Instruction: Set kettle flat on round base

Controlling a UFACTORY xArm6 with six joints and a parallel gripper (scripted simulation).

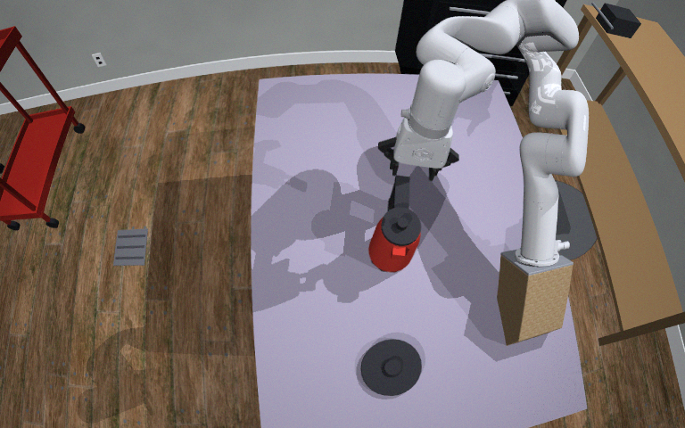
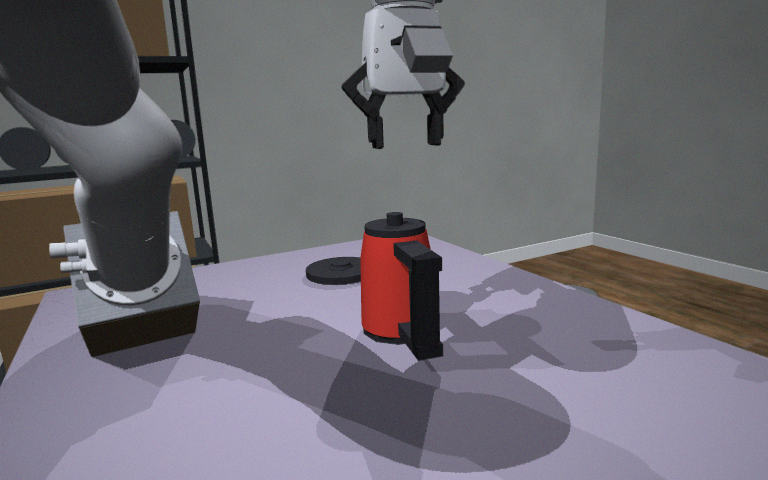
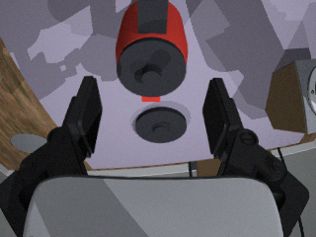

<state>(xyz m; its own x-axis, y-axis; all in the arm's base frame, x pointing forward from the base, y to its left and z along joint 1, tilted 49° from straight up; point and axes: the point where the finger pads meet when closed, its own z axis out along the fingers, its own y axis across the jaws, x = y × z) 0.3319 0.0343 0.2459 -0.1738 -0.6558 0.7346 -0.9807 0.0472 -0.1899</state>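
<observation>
Right now the red kettle is 10 mm ahead of my hand, 30 mm to the left of it and 210 mm below it. From my hand the other things lie so: round dark base (40 mm ahead, 380 mm to the left, 290 mm below).
</observation>
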